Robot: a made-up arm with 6 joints.
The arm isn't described. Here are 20 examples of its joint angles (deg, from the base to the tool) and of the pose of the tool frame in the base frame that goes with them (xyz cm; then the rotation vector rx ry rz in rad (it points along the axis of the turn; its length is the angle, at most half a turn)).
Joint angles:
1: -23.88 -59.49 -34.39 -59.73 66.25 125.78
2: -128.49 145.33 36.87 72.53 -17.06 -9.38
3: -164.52 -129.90 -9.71 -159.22 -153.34 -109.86
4: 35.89 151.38 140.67 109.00 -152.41 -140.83
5: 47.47 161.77 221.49 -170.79 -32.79 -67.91
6: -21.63 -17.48 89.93 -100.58 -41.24 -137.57
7: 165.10 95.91 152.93 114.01 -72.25 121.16
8: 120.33 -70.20 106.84 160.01 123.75 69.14
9: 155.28 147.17 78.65 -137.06 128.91 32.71
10: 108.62 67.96 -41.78 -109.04 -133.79 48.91
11: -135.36 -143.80 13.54 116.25 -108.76 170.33
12: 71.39 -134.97 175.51 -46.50 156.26 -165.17
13: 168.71 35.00 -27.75 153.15 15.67 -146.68
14: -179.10 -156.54 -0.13 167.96 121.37 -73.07
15: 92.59 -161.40 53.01 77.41 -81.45 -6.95
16: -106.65 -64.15 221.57 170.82 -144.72 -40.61
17: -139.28 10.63 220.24 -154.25 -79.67 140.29
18: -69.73 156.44 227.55 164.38 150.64 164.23
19: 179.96 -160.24 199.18 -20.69 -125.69 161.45
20: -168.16 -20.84 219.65 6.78 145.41 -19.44
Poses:
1: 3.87 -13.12 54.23 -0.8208 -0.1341 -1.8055
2: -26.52 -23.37 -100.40 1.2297 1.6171 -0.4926
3: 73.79 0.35 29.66 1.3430 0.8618 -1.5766
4: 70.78 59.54 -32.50 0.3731 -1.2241 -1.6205
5: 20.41 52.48 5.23 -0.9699 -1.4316 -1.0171
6: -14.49 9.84 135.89 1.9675 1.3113 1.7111
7: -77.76 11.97 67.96 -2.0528 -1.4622 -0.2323
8: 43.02 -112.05 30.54 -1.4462 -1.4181 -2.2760
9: -44.79 3.94 -99.33 -0.2597 -0.4073 0.1166
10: -12.30 15.35 -13.21 -0.5115 -2.4705 -0.6799
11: 76.91 63.09 -30.17 -1.2192 -1.9506 2.0988
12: 8.38 -19.76 -85.47 -1.9152 0.2066 -1.7408
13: -73.46 -4.17 14.99 1.9164 -0.1513 -2.4595
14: 81.68 -18.96 -22.91 0.6724 -2.2617 1.4084
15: 7.12 -57.58 -95.51 2.2996 -0.2817 0.0063
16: 29.91 28.70 -16.46 1.4999 -1.4419 1.4449
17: 46.51 15.43 52.36 1.8718 -0.3485 -1.8311
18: 32.16 -29.53 15.71 0.9444 1.1307 -0.9171
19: -39.15 19.39 -52.39 -0.0326 0.8829 -0.3189
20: 44.16 30.26 17.76 -0.5401 -0.6349 -2.6548
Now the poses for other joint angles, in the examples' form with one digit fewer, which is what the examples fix.
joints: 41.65 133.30 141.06 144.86 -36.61 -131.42
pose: 65.6 81.0 -8.8 0.031 -0.637 0.258
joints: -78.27 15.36 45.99 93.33 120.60 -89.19
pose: 12.9 -56.1 121.5 -0.543 0.142 0.707
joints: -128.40 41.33 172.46 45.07 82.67 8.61
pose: -5.4 16.8 95.6 2.422 0.217 -0.438
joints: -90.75 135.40 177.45 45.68 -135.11 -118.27
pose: -15.5 -77.8 20.9 -1.016 0.992 2.055
